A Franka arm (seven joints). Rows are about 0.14 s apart.
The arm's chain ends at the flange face. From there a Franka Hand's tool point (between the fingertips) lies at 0.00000 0.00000 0.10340 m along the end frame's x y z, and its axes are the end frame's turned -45 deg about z.
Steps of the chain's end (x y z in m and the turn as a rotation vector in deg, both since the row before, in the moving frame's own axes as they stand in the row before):
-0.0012, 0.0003, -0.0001, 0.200, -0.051, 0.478
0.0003, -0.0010, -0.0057, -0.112, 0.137, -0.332
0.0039, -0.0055, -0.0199, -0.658, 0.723, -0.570
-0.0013, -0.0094, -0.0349, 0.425, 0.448, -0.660
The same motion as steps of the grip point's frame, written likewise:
-0.0009, -0.0010, -0.0001, 0.177, 0.105, 0.478
0.0010, -0.0002, -0.0057, -0.176, 0.018, -0.332
0.0067, 0.0006, -0.0199, -0.977, 0.046, -0.570
0.0068, -0.0075, -0.0349, -0.016, 0.617, -0.660

